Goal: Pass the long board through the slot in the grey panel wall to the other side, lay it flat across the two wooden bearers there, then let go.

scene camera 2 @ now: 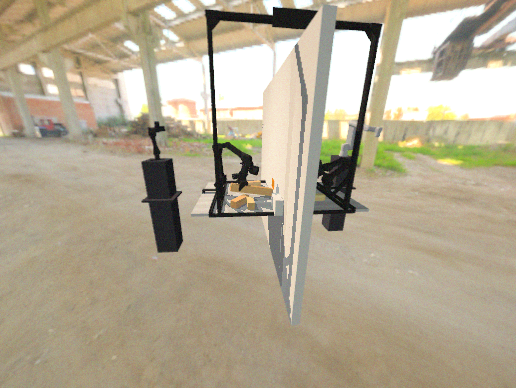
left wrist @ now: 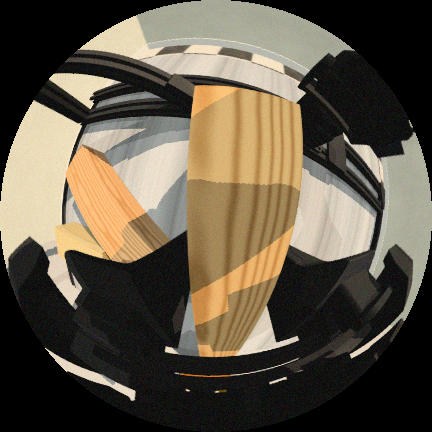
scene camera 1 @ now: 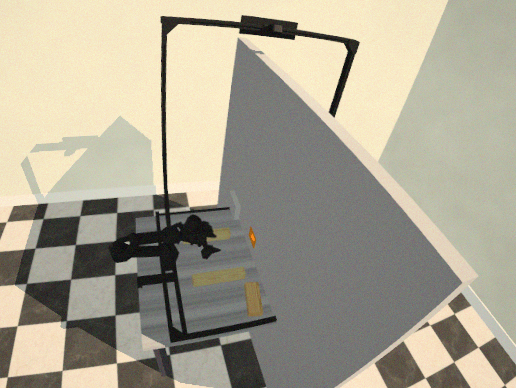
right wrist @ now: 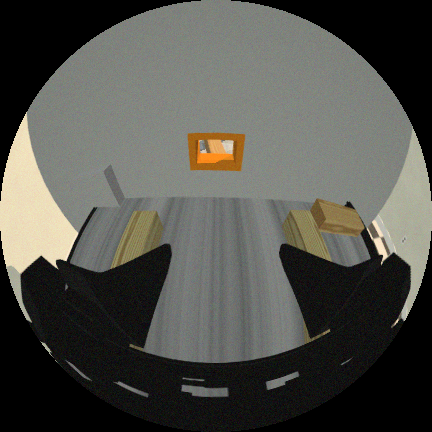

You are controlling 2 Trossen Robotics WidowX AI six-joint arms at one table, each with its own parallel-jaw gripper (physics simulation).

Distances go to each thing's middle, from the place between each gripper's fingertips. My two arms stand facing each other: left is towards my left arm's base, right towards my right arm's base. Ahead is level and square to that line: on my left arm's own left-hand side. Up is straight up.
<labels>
Right now the orange-framed slot [right wrist: 198, 161] is 210 mm to the left of my right hand and 10 mm behind it.
The orange-framed slot is 300 mm to the right of my left hand, 40 mm ahead of it and 40 mm above it.
</labels>
